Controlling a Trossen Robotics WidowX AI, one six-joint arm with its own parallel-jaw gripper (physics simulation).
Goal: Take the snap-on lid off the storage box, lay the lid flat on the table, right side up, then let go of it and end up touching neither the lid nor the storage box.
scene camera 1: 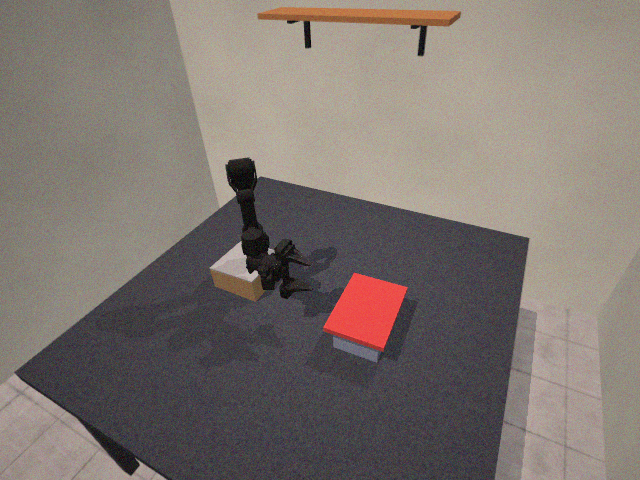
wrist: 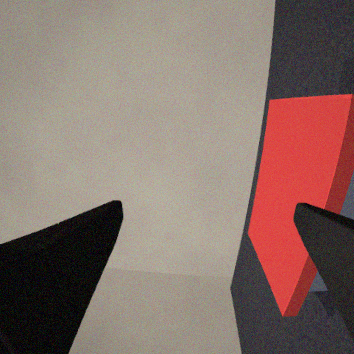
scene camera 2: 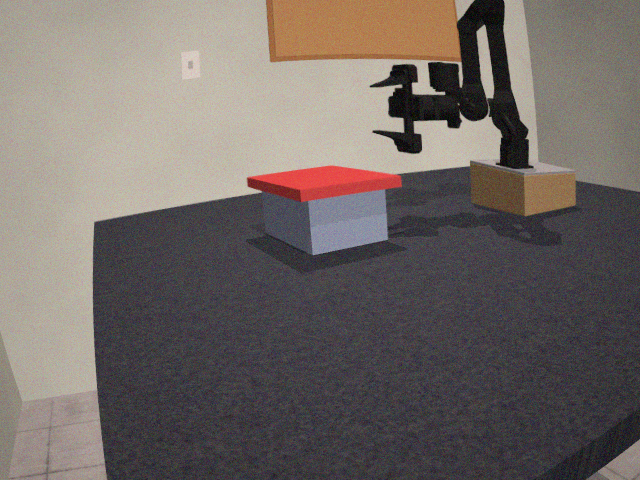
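Observation:
The red lid (scene camera 1: pixel 367 310) (scene camera 2: pixel 324 180) (wrist: pixel 302 160) lies flat on top of the blue-grey storage box (scene camera 1: pixel 356 347) (scene camera 2: pixel 347 222) and overhangs its walls. The box stands upright on the dark table (scene camera 1: pixel 413 413) (scene camera 2: pixel 361 351) (wrist: pixel 312 40). My gripper (scene camera 1: pixel 310 277) (scene camera 2: pixel 372 109) (wrist: pixel 208 210) is open and empty. It points level toward the box side, with its fingers one above the other, between the arm's base and the box, higher than the lid and apart from it. In the wrist view one finger overlaps part of the lid. The inside of the box is hidden by the lid.
The arm stands on a wooden block (scene camera 1: pixel 235 285) (scene camera 2: pixel 550 193) with a pale top, at the table's far side in scene camera 1. An orange-brown shelf (scene camera 1: pixel 356 16) hangs high on the wall. An orange-brown panel (scene camera 2: pixel 361 31) and a white wall plate (scene camera 2: pixel 190 72) show in scene camera 2.

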